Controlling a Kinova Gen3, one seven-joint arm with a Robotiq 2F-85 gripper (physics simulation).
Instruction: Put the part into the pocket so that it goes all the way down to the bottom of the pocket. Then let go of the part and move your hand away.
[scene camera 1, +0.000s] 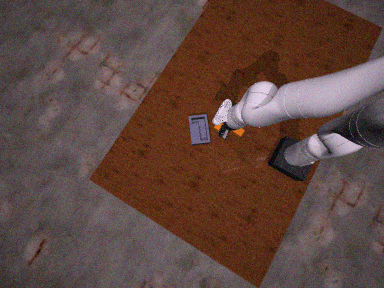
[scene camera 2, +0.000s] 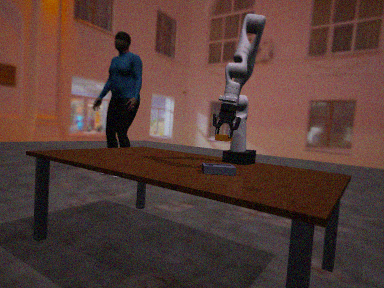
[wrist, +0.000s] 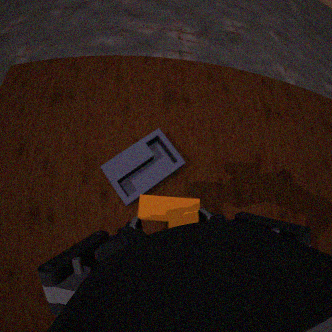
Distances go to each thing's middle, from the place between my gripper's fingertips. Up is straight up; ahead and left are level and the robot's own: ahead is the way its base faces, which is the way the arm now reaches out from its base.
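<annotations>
Orange L-shaped part (wrist: 174, 211) seen, position 30 mm behind my hand.
</annotations>
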